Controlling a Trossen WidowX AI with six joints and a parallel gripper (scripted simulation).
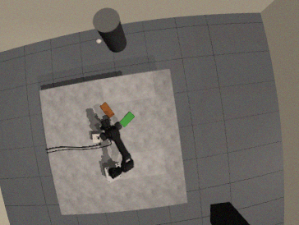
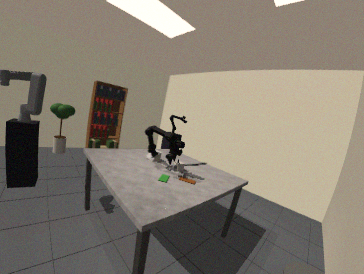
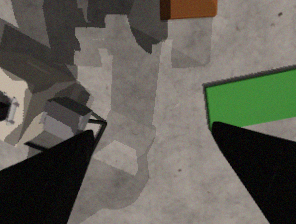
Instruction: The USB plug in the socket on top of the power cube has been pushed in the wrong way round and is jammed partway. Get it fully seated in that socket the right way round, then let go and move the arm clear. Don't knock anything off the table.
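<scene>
The dark USB plug lies 130 mm to the left of my gripper tip, 70 mm behind it and 10 mm below it. From my gripper tip the other things lie so: orange block 170 mm ahead, 100 mm below, 60 mm to the left; then green block 120 mm to the right, 100 mm below, 80 mm ahead.
</scene>
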